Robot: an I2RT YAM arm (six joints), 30 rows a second.
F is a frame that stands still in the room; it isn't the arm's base.
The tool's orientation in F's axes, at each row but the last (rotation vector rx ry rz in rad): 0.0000 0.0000 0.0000; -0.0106 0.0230 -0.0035; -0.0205 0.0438 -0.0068; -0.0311 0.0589 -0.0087; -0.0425 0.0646 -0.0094; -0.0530 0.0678 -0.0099; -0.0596 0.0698 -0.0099; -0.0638 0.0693 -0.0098; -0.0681 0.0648 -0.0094; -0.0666 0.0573 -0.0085
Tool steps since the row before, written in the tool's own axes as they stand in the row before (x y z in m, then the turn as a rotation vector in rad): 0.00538 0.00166 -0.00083 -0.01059 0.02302 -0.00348; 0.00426 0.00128 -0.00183 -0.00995 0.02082 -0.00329; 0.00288 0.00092 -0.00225 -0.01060 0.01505 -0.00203; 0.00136 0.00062 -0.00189 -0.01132 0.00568 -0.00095; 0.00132 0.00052 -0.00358 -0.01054 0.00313 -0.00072; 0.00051 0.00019 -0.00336 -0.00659 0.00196 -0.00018; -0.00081 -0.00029 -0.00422 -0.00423 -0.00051 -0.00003; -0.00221 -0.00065 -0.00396 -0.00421 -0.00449 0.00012; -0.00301 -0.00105 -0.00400 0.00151 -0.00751 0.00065; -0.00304 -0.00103 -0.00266 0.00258 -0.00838 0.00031
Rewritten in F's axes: 0.00538 0.00166 -0.00083 -0.01059 0.02302 -0.00348; 0.00422 0.00125 -0.00194 -0.00995 0.02082 -0.00328; 0.00278 0.00085 -0.00239 -0.01058 0.01508 -0.00187; 0.00125 0.00055 -0.00199 -0.01131 0.00576 -0.00046; 0.00109 0.00035 -0.00368 -0.01054 0.00321 -0.00017; 0.00028 0.00001 -0.00339 -0.00657 0.00202 0.00016; -0.00111 -0.00053 -0.00413 -0.00423 -0.00046 0.00029; -0.00248 -0.00087 -0.00375 -0.00423 -0.00442 0.00070; -0.00327 -0.00128 -0.00372 0.00150 -0.00747 0.00106; -0.00319 -0.00117 -0.00241 0.00254 -0.00837 0.00072
